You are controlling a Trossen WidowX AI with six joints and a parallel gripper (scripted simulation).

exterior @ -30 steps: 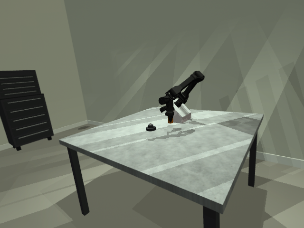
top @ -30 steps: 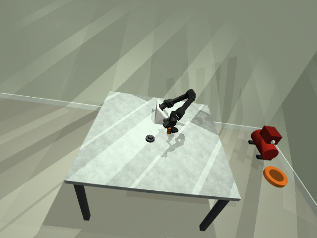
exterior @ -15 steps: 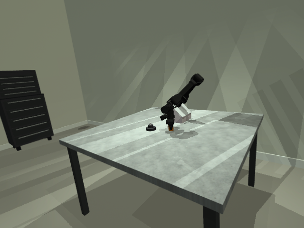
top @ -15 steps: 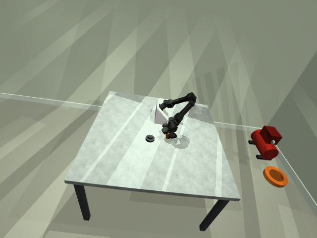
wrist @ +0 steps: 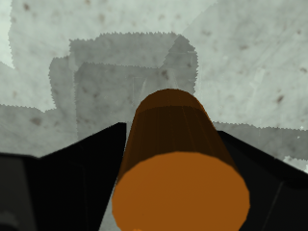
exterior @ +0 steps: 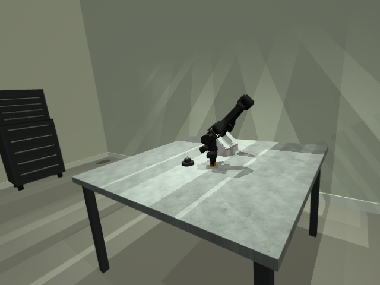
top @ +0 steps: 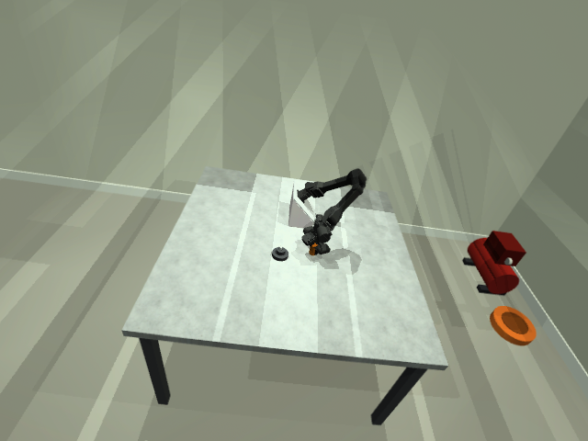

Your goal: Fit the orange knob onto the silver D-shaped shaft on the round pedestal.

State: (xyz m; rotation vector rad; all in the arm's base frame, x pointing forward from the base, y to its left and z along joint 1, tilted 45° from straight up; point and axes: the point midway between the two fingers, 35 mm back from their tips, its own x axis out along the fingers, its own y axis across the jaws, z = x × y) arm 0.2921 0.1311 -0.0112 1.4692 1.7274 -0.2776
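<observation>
My gripper tip is now 30 mm below the orange knob. Also, from my gripper tip: pedestal 170 mm to the right, 40 mm ahead, 20 mm above.
</observation>
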